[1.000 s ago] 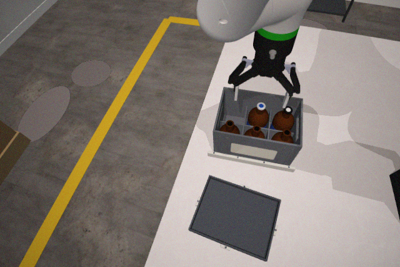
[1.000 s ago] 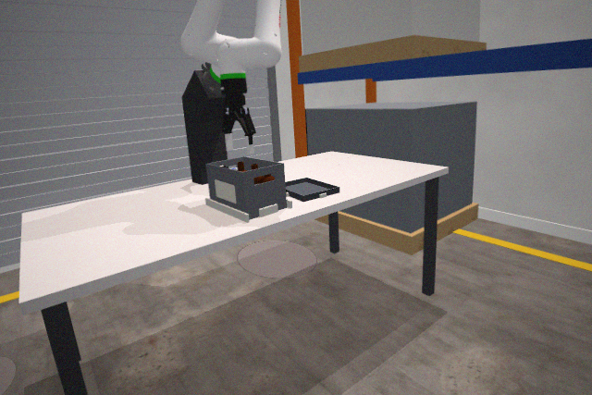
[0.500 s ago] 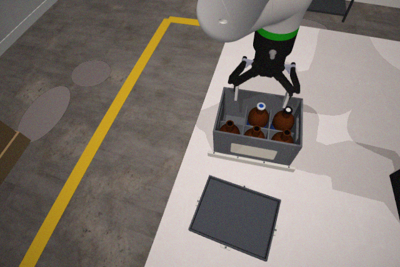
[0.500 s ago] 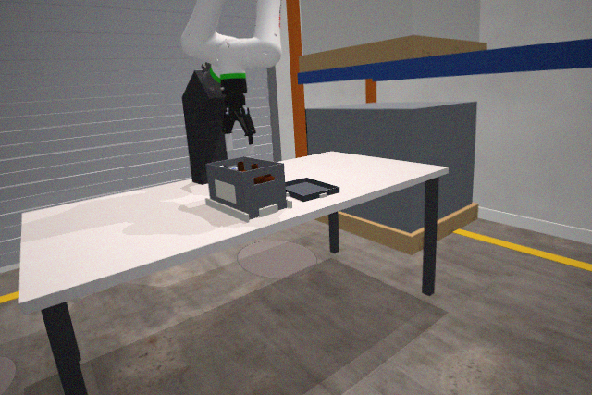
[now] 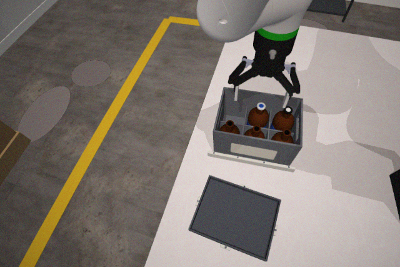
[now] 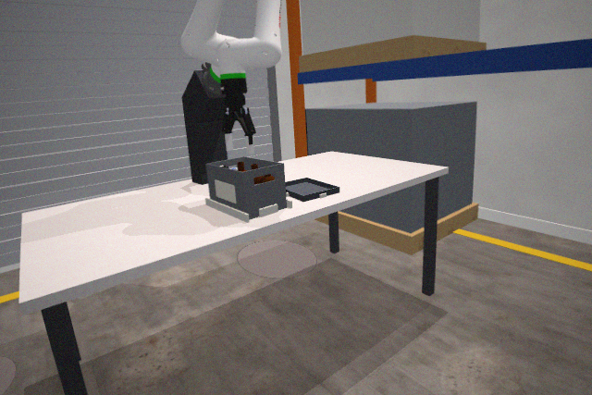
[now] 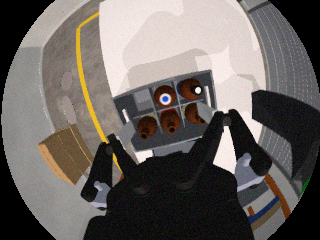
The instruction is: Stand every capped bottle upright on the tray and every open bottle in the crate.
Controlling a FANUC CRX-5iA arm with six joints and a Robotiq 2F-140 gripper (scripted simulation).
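The grey crate is 10 mm behind my hand, 10 mm to the left of it and 150 mm below it. The rest, counted from my hand: flat tray: 40 mm behind, 310 mm to the left, 220 mm below.
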